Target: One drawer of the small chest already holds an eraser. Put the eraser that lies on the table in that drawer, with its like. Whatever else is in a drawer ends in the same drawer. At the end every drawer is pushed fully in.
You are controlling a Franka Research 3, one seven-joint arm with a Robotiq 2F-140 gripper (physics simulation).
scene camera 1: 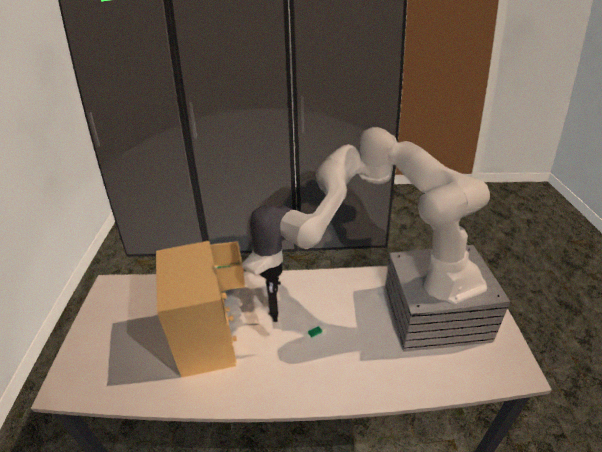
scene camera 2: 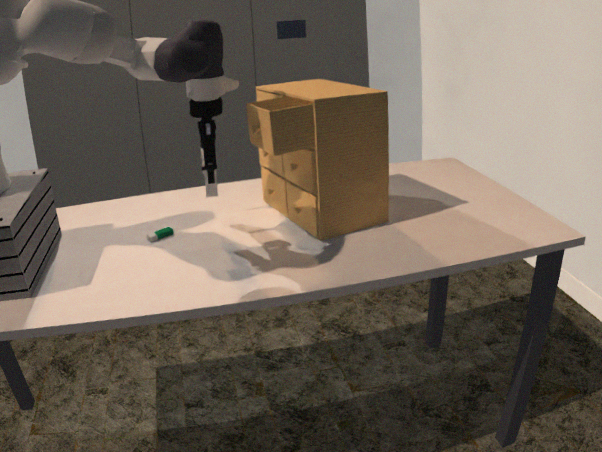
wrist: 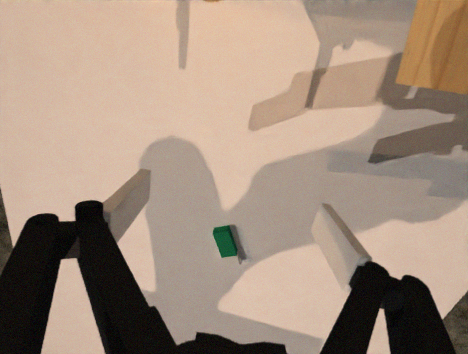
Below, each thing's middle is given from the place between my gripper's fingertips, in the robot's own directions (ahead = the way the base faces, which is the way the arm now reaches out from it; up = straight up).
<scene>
Now: hand 28 cm short of the small wooden chest (scene camera 2: 351, 122), 4 cm below it and 2 cm to the left of it.
</scene>
